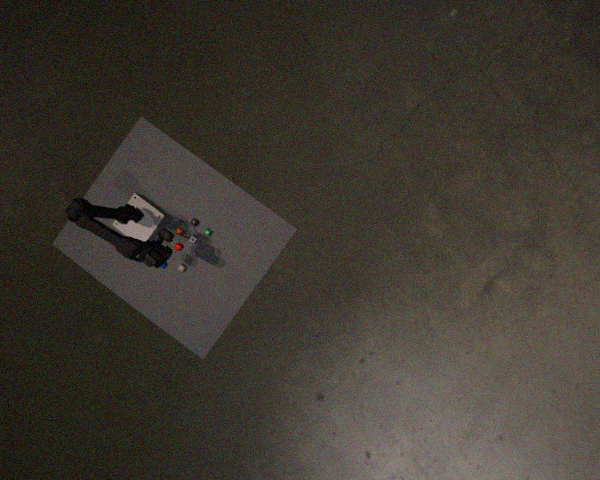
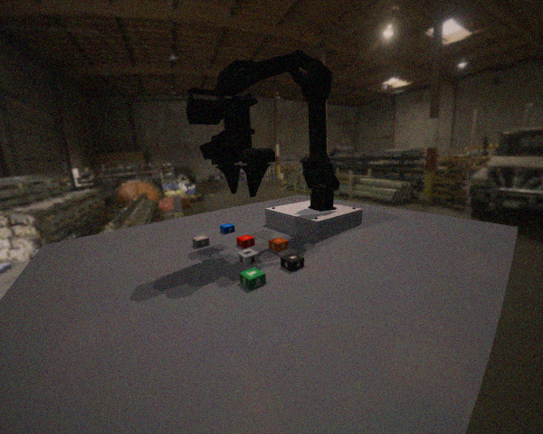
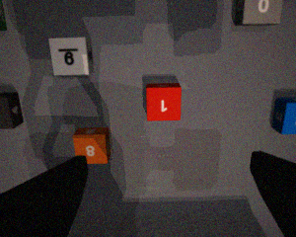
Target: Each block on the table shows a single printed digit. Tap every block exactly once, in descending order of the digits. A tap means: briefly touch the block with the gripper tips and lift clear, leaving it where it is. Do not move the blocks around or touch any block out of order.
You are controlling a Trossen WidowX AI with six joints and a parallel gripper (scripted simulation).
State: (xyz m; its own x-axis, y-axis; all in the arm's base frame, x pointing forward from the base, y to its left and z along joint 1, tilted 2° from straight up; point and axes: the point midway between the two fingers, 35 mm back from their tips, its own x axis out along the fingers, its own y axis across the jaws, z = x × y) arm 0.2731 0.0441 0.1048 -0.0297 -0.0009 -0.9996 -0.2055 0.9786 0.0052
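The white block is 120 mm below my gripper tip, 90 mm to the left of it and 30 mm ahead of it.
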